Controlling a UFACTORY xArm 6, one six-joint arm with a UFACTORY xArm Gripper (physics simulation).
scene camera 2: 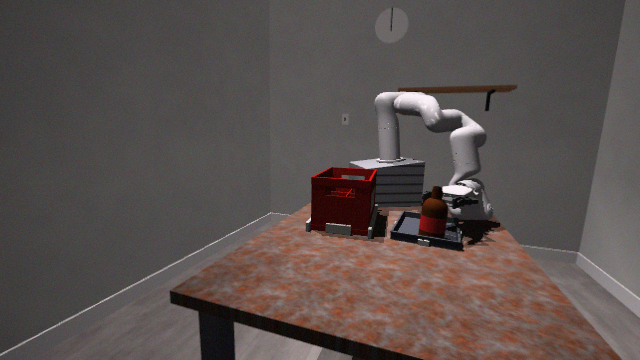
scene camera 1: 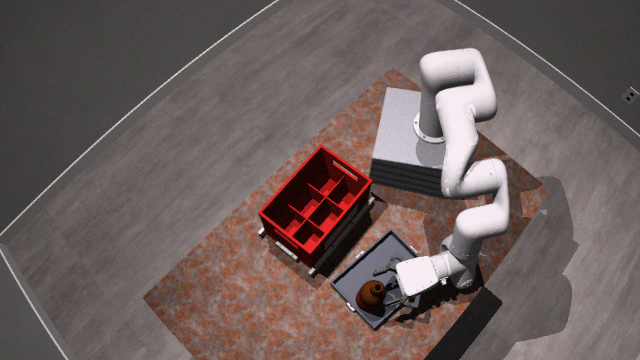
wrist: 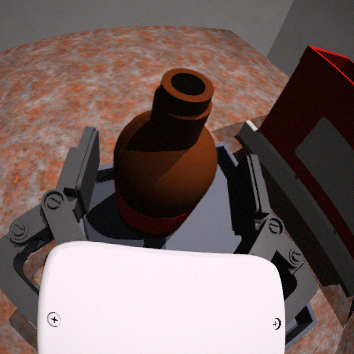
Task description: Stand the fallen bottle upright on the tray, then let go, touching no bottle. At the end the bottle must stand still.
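The brown bottle with a red label stands upright, or very nearly so, on the dark grey tray. It is near the tray's end away from the robot base, its neck pointing up. My gripper is open wide around the bottle's body at a low height. In the wrist view a gap shows between the bottle and each finger. The lower body is partly hidden by the tray rim in scene camera 2. A still picture does not tell if the bottle moves.
A red crate with compartments stands in a low holder beside the tray, on its long side. The grey robot pedestal is behind them. The speckled table extends past the tray's far end.
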